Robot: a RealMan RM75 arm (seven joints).
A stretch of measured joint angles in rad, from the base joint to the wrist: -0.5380, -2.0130, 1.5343, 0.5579, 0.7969, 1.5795, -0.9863; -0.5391, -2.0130, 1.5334, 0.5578, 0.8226, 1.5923, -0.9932; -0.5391, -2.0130, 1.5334, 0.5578, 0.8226, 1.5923, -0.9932; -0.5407, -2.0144, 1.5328, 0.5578, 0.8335, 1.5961, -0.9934; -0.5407, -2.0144, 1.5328, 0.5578, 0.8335, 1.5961, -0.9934; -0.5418, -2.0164, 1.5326, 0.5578, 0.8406, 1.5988, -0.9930; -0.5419, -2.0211, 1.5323, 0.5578, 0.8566, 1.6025, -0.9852; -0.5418, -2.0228, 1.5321, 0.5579, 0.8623, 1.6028, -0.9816; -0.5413, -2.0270, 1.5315, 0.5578, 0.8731, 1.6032, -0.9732
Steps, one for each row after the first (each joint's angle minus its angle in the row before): -0.0011, 0.0000, -0.0009, -0.0001, 0.0257, 0.0128, -0.0069; 0.0000, 0.0000, 0.0000, 0.0000, 0.0000, 0.0000, 0.0000; -0.0016, -0.0014, -0.0006, 0.0000, 0.0109, 0.0038, -0.0002; 0.0000, 0.0000, 0.0000, 0.0000, 0.0000, 0.0000, 0.0000; -0.0011, -0.0020, -0.0002, 0.0000, 0.0071, 0.0027, 0.0004; -0.0001, -0.0047, -0.0003, 0.0000, 0.0160, 0.0037, 0.0078; 0.0001, -0.0017, -0.0002, 0.0001, 0.0057, 0.0003, 0.0036; 0.0005, -0.0042, -0.0006, -0.0001, 0.0108, 0.0004, 0.0084
